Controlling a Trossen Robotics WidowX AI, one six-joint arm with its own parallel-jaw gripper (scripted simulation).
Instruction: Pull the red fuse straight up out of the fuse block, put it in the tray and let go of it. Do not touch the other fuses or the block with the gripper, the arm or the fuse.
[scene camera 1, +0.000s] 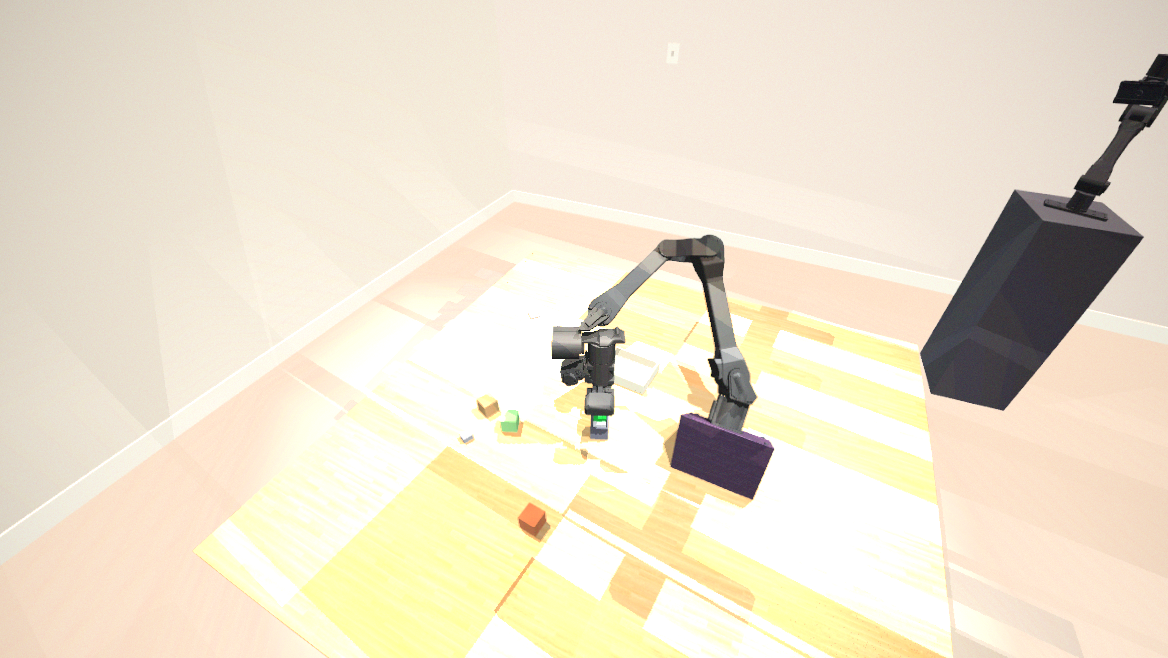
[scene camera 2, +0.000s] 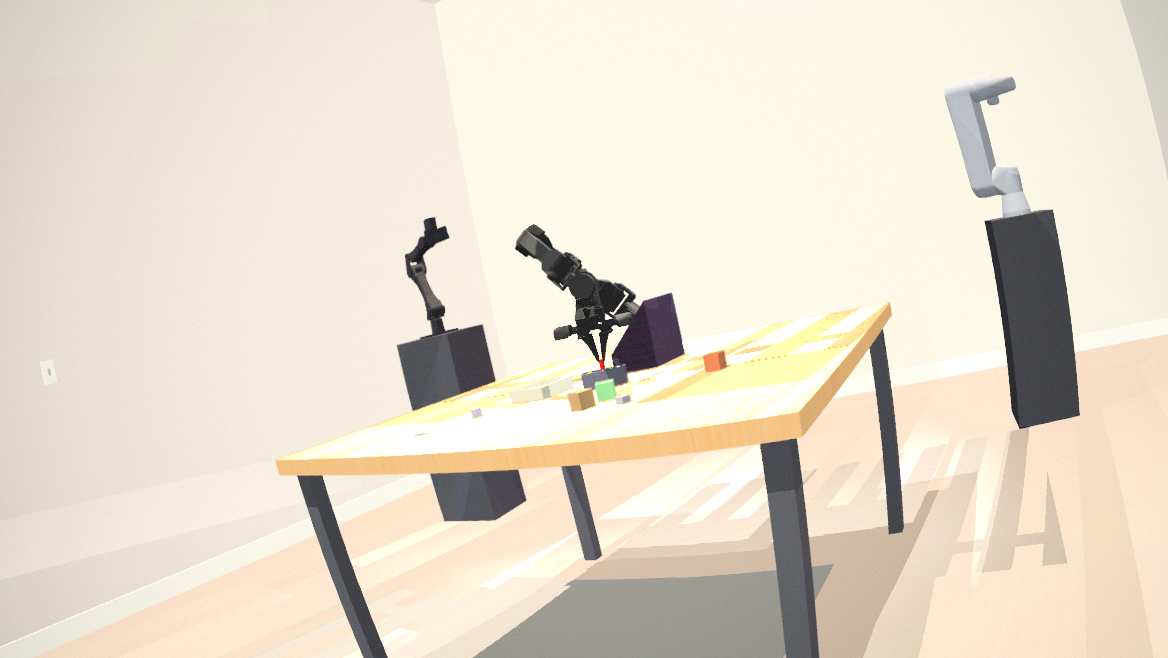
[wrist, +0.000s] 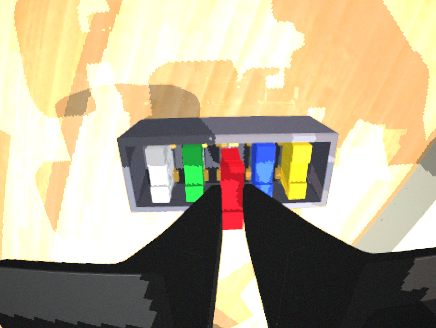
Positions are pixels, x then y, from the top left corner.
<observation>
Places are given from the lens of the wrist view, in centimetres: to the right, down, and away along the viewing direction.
my gripper (wrist: 231, 194): 0, 1, 10
red fuse (wrist: 231, 166): 0, 0, 9
green fuse (wrist: 192, 162): -1, 0, 12
</observation>
